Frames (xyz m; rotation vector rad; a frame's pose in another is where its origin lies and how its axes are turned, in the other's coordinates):
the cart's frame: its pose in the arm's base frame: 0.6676 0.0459 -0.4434 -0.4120 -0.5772 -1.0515
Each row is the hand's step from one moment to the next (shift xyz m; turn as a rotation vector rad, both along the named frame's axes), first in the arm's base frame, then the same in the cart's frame.
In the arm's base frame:
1: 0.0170 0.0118 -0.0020 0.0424 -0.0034 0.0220
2: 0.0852 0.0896 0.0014 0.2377 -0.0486 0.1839
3: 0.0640 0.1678 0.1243 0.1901 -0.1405 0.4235
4: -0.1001 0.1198 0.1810 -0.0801 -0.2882 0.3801
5: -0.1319 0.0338 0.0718 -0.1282 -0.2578 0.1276
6: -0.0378 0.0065 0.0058 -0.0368 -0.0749 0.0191
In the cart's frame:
1: -0.0030 0.0205 0.0011 0.0318 0.0355 0.0048
2: -0.0290 0.1159 0.0317 0.2365 0.1829 0.0573
3: -0.0141 0.1261 0.1778 0.4314 0.0888 0.2031
4: -0.0068 -0.0447 0.2347 0.4054 -0.2167 0.1506
5: -0.0275 -0.1063 0.1078 0.2091 -0.2348 -0.0172
6: -0.0149 -0.0312 0.0175 0.0497 -0.0670 -0.0191

